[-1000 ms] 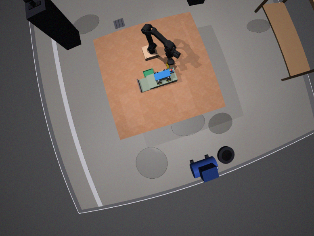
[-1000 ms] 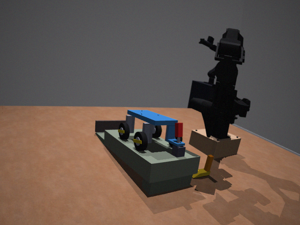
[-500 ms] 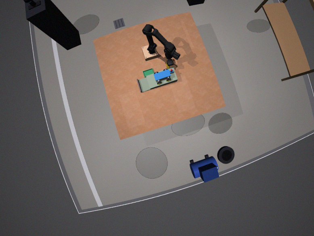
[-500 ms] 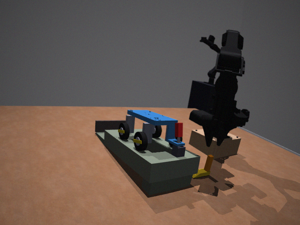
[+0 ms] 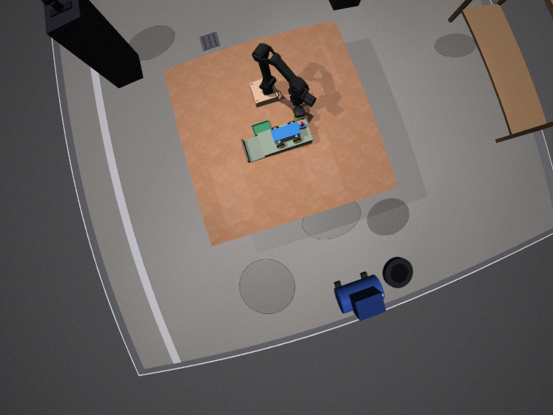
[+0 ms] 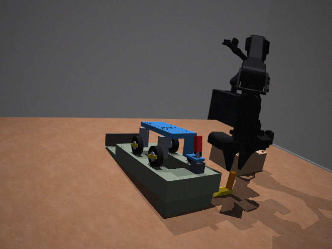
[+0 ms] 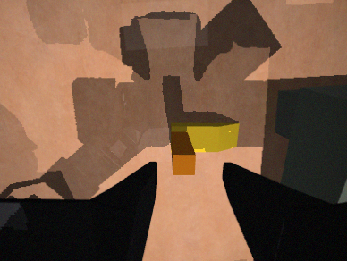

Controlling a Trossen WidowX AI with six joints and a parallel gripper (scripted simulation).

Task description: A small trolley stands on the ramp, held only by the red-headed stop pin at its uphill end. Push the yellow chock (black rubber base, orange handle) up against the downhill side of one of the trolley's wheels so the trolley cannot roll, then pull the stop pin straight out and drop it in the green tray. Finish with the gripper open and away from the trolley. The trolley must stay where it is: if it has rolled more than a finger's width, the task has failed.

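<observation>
The yellow chock lies 2 cm ahead of my gripper tip and 5 cm below it. From my gripper tip the other things lie so: blue trolley 16 cm ahead, 11 cm to the right, 4 cm above; then grey-green ramp 16 cm ahead, 12 cm to the right, 2 cm below; then red-headed stop pin 14 cm ahead, 6 cm above.
</observation>
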